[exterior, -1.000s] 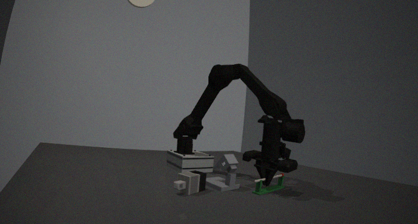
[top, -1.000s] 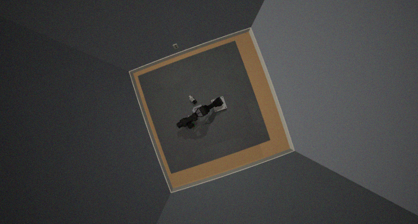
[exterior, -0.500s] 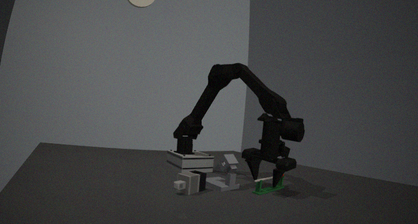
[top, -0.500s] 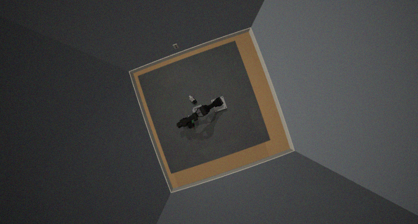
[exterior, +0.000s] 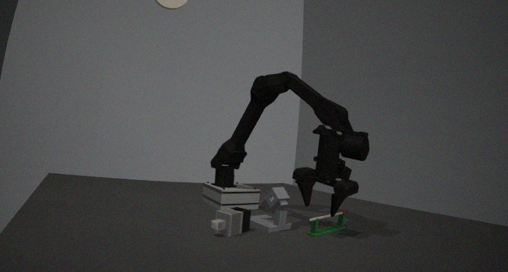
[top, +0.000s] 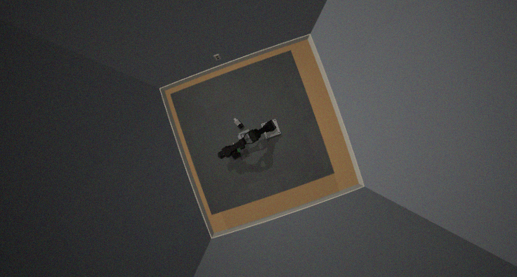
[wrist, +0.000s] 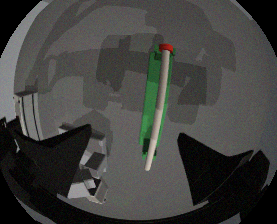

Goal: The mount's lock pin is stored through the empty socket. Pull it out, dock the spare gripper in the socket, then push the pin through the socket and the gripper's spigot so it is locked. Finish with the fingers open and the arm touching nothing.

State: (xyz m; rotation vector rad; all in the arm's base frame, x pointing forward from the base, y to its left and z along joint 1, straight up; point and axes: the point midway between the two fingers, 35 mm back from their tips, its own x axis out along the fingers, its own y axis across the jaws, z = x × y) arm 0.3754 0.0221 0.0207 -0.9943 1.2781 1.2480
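Now: gripper tip 2 cm short of the green pin cradle, 2 cm to the right of it and 3 cm above it. From my gripper tip the other things lie so: spare gripper: 12 cm behind, 21 cm to the right, 3 cm below; grey mount socket: 10 cm behind, 7 cm to the right.
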